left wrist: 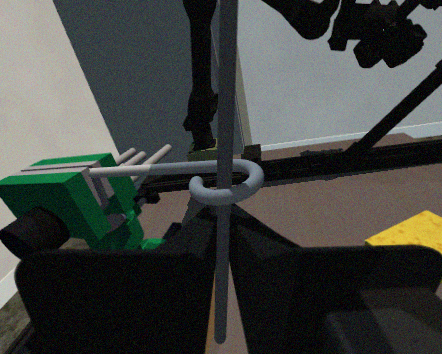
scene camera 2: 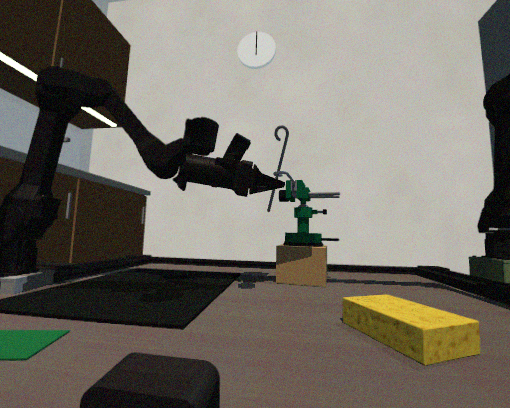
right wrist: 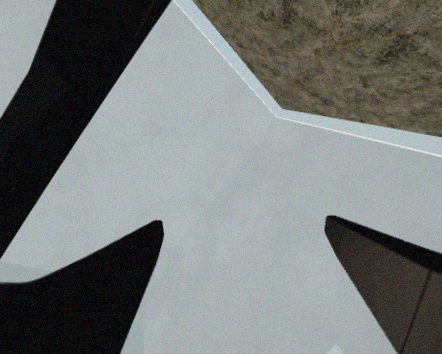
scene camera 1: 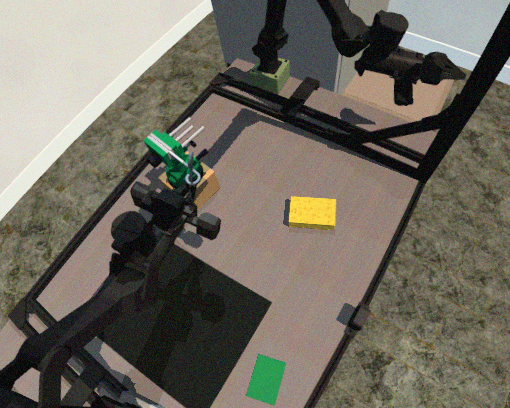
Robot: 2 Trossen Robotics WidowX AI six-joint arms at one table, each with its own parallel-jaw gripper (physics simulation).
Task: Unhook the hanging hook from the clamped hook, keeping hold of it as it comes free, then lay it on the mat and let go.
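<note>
The grey hanging hook is a thin rod with its curl at the top. It leans slightly, and in the left wrist view it passes through the loop of the clamped hook. The clamped hook sticks out of a green vise. My left gripper is shut on the hanging hook's rod, just below the loop. My right gripper is open and empty at the upper right. The black mat lies flat on the table.
The vise stands on a wooden block. A yellow sponge lies on the table. A flat green rectangle lies near the mat. A black frame rail borders the table.
</note>
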